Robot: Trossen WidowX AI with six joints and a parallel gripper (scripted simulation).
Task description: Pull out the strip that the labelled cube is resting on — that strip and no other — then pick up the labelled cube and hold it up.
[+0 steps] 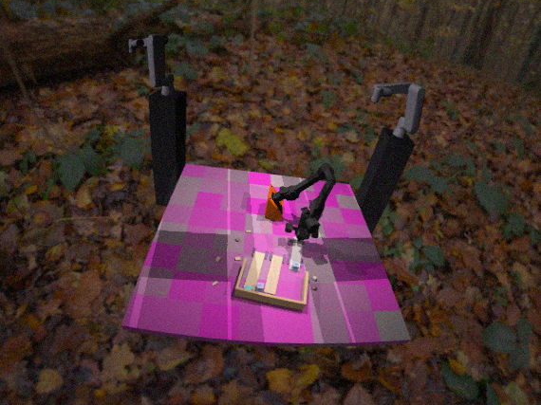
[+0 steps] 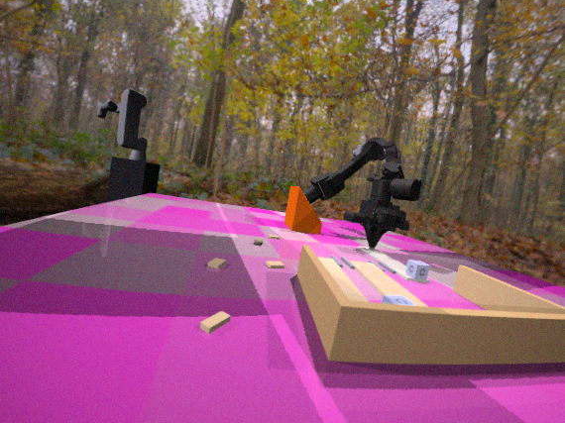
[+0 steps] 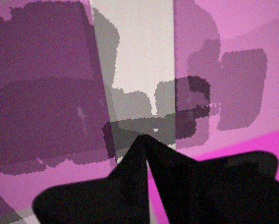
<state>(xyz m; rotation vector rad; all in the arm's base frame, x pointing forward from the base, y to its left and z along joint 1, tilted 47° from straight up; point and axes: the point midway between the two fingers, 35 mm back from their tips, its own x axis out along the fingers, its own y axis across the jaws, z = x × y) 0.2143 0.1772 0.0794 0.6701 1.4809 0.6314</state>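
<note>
My gripper tip is 9 cm short of the grey strip and 1 cm to the left of it.
</note>
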